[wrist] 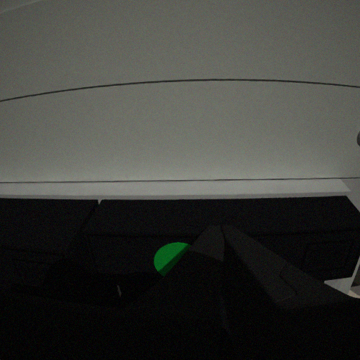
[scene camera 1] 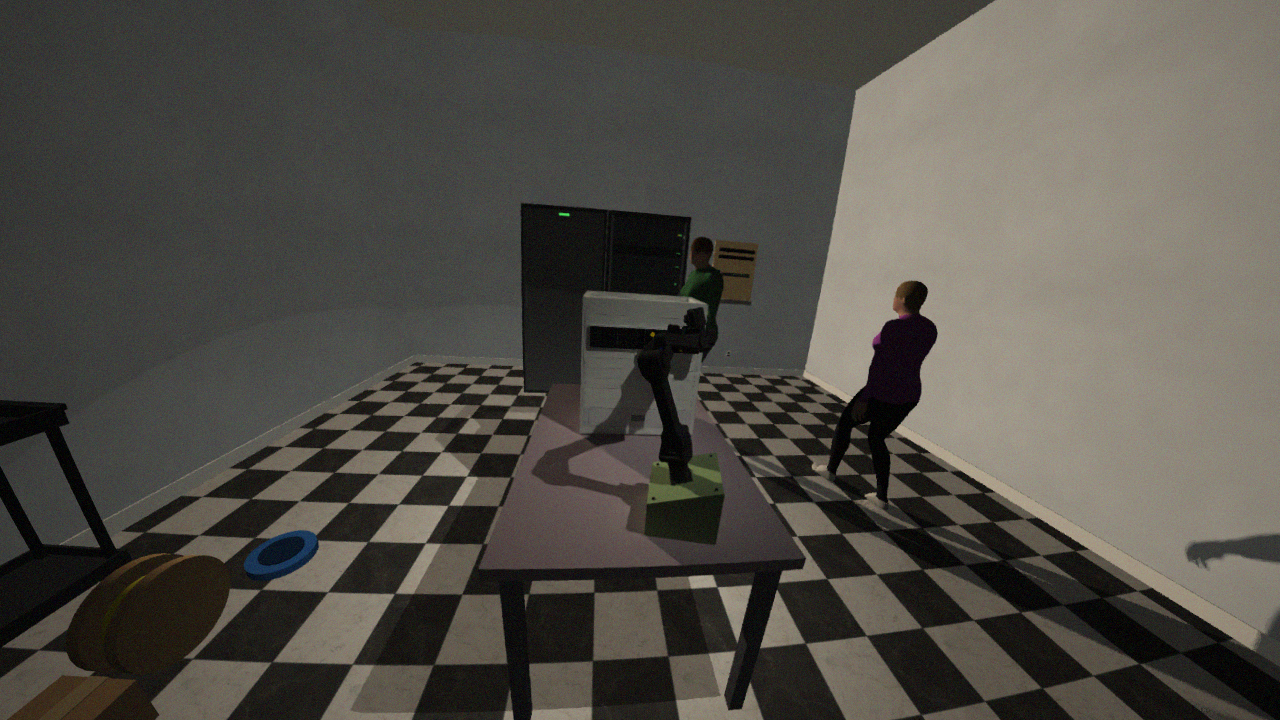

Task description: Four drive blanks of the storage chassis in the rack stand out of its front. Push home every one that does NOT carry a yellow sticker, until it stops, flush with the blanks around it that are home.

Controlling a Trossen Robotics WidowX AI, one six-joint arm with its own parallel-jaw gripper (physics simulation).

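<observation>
The black storage chassis (scene camera 1: 617,337) sits high in the white rack. A small yellow sticker (scene camera 1: 652,334) shows on it, just left of the arm. In the wrist view a wide black blank (wrist: 280,217) with a round green sticker (wrist: 169,256) lies under a white ledge. Another black blank (wrist: 40,222) is left of it across a narrow gap; its front edge looks a little nearer the camera. My gripper (wrist: 218,237) is shut and empty, its tips in front of the green-stickered blank, right of the sticker. Contact cannot be told. The arm hides the tips in the scene view.
The white rack (scene camera 1: 631,389) stands at the far end of the table (scene camera 1: 572,528). The arm's green base block (scene camera 1: 684,519) is near the front. A person in green (scene camera 1: 707,284) stands behind the rack, and a person in purple (scene camera 1: 904,358) is right of the table.
</observation>
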